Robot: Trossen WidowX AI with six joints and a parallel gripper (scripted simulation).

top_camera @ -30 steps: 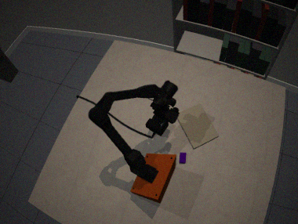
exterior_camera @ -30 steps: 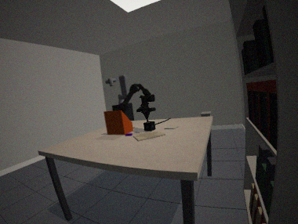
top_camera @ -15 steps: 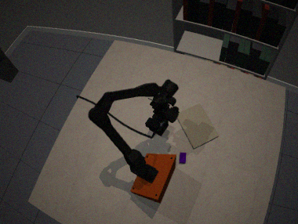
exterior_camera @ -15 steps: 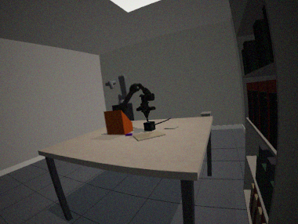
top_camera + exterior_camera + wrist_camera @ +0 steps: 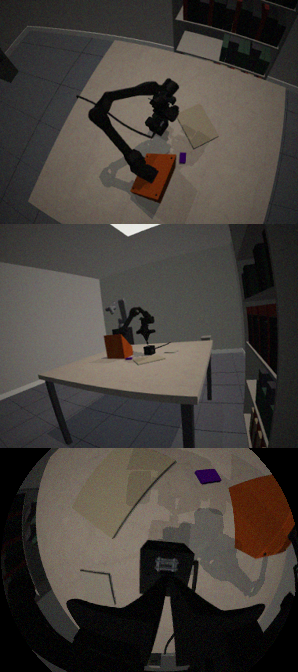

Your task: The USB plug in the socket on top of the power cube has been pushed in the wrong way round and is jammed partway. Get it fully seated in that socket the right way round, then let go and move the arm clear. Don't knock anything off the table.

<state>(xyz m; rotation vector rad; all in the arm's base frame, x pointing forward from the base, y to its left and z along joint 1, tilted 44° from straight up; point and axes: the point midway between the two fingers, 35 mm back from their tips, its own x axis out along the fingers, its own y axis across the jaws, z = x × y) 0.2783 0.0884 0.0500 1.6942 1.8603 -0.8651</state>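
Right now the grey USB plug is 10 mm below my gripper tip. Also, from my gripper tip: flat beige pad: 160 mm to the right, 130 mm below, 100 mm ahead; small purple block: 170 mm to the right, 130 mm below, 100 mm behind; USB socket: 60 mm below, 10 mm to the left.
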